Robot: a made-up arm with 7 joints. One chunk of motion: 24 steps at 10 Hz.
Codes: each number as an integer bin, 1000 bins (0 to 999) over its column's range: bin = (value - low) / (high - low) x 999, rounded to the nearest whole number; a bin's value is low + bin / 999 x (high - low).
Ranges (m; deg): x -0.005..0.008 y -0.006..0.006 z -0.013..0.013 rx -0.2..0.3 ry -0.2..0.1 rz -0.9..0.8
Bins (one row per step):
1: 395 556 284 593 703 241
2: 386 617 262 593 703 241
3: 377 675 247 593 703 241
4: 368 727 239 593 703 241
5: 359 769 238 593 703 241
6: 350 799 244 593 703 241
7: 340 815 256 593 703 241
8: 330 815 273 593 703 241
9: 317 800 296 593 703 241
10: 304 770 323 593 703 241
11: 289 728 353 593 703 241
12: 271 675 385 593 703 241
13: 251 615 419 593 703 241
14: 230 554 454 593 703 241
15: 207 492 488 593 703 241
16: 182 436 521 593 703 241
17: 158 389 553 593 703 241
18: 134 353 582 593 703 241
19: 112 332 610 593 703 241
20: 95 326 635 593 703 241
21: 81 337 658 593 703 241
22: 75 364 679 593 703 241
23: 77 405 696 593 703 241
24: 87 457 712 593 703 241
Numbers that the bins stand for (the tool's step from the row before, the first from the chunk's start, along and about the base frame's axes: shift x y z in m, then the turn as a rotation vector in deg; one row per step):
1: 0.00014 0.00068 -0.00561 0.097 0.011 -0.490
2: 0.00002 0.00141 -0.00618 0.097 0.011 -0.490
3: -0.00009 0.00211 -0.00657 0.097 0.011 -0.490
4: -0.00021 0.00273 -0.00678 0.097 0.011 -0.490
5: -0.00033 0.00324 -0.00681 0.097 0.011 -0.490
6: -0.00045 0.00360 -0.00665 0.097 0.011 -0.490
7: -0.00058 0.00379 -0.00634 0.097 0.011 -0.490
8: -0.00071 0.00379 -0.00589 0.097 0.011 -0.490
9: -0.00087 0.00361 -0.00530 0.097 0.011 -0.490
10: -0.00104 0.00325 -0.00459 0.097 0.011 -0.490
11: -0.00124 0.00274 -0.00381 0.097 0.011 -0.490
12: -0.00147 0.00211 -0.00298 0.097 0.011 -0.490
13: -0.00173 0.00139 -0.00210 0.097 0.011 -0.490
14: -0.00201 0.00065 -0.00118 0.097 0.011 -0.490
15: -0.00231 -0.00009 -0.00030 0.097 0.011 -0.490
16: -0.00263 -0.00076 0.00056 0.097 0.011 -0.490
17: -0.00294 -0.00133 0.00139 0.097 0.011 -0.490
18: -0.00326 -0.00176 0.00215 0.097 0.011 -0.490
19: -0.00354 -0.00201 0.00288 0.097 0.011 -0.490
20: -0.00376 -0.00208 0.00353 0.097 0.011 -0.490
21: -0.00395 -0.00195 0.00413 0.097 0.011 -0.490
22: -0.00402 -0.00163 0.00467 0.097 0.011 -0.490
23: -0.00400 -0.00114 0.00511 0.097 0.011 -0.490
24: -0.00387 -0.00051 0.00553 0.097 0.011 -0.490

